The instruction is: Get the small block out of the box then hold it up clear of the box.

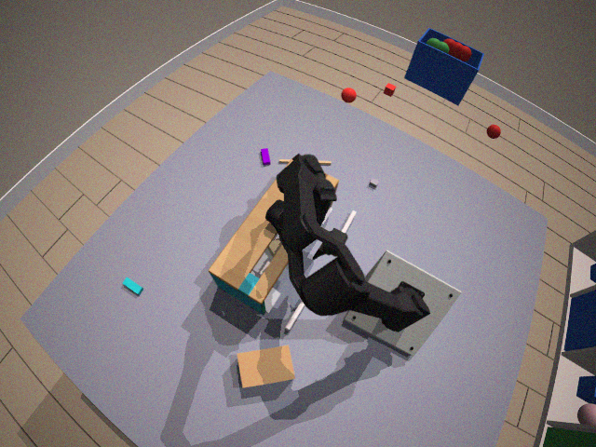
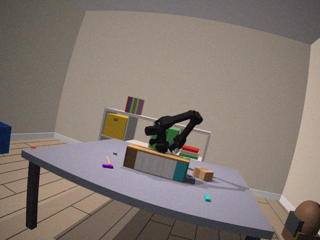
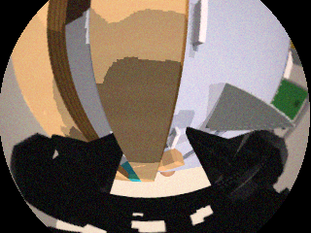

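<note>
The long box lies 30 mm to the right of my gripper tip, 30 mm below it and 30 mm ahead of it. Also, from my gripper tip: small tan block (50 mm ahead, 20 mm to the left); tan box (280 mm to the left, 80 mm behind, 60 mm below); wooden stick (320 mm to the right, 150 mm ahead, 80 mm below).
</note>
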